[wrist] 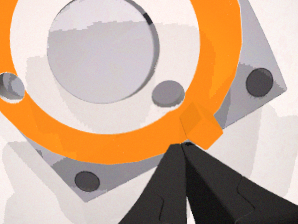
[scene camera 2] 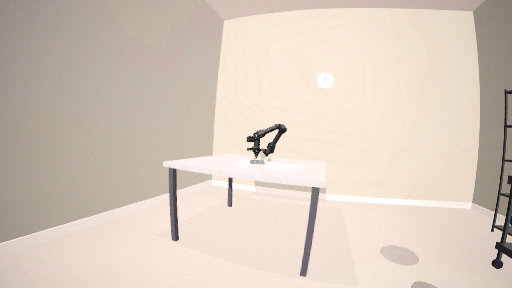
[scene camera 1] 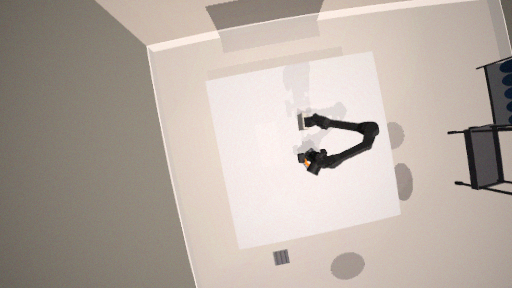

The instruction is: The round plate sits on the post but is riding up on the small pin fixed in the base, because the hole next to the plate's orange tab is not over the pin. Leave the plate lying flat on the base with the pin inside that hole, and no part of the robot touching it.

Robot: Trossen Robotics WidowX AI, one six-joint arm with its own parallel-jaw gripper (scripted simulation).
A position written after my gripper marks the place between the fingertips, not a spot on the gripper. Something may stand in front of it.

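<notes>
There's a grey square base (wrist: 101, 59) to be seen here, along with my gripper (wrist: 180, 152).
</notes>
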